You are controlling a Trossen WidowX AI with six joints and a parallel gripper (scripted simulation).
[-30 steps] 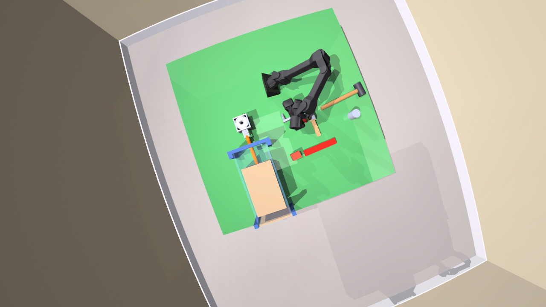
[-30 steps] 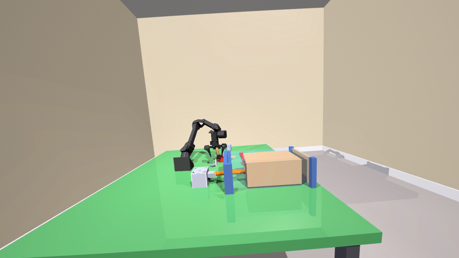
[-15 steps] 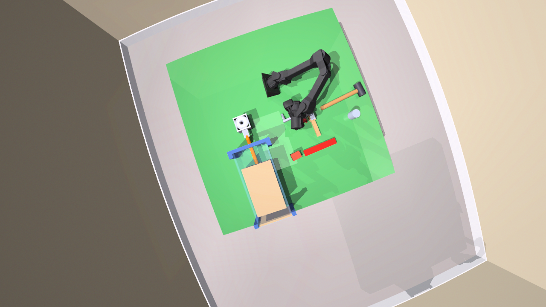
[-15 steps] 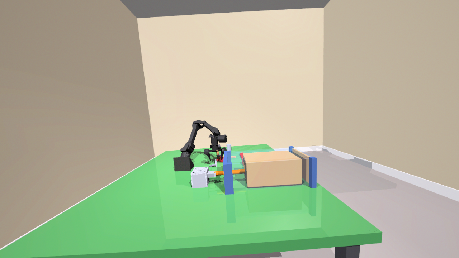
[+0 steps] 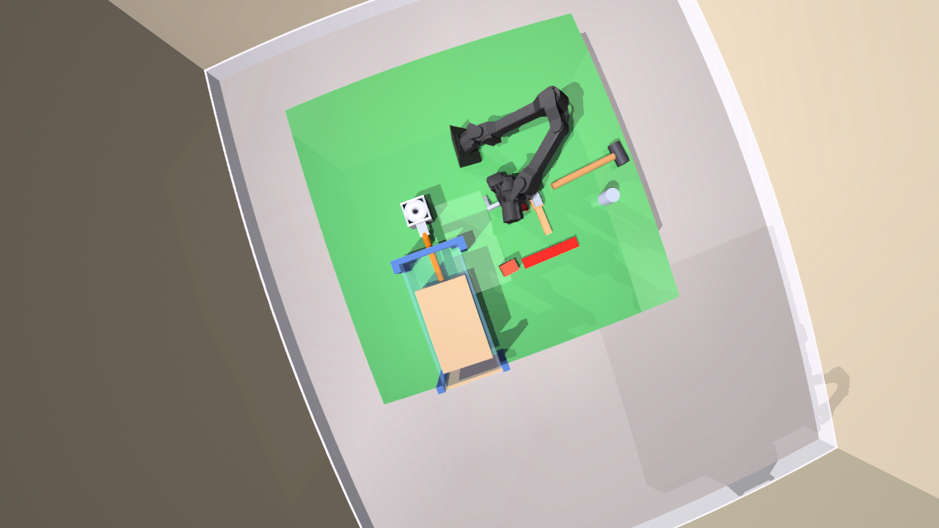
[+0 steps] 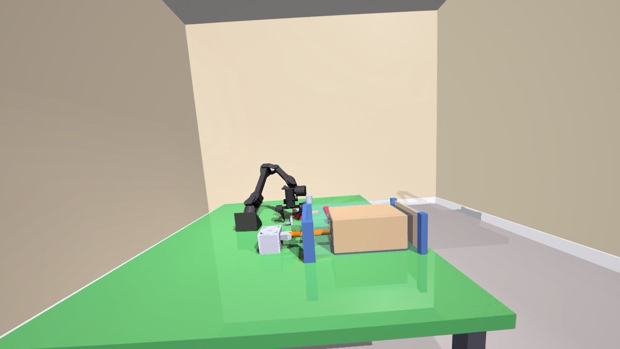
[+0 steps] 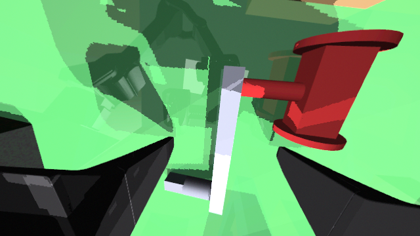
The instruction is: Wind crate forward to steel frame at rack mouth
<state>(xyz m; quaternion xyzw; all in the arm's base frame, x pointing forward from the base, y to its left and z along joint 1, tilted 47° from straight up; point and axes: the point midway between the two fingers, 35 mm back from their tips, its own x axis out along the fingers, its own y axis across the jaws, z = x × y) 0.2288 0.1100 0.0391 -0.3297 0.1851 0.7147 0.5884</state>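
Right now the winch handle is 1 cm to the left of my gripper tip. Also, from my gripper tip: brush (14 cm to the left, 5 cm ahead, 1 cm above); then long red bar (23 cm ahead, 15 cm to the left); then red knob (6 cm to the left, 2 cm ahead, 1 cm above).
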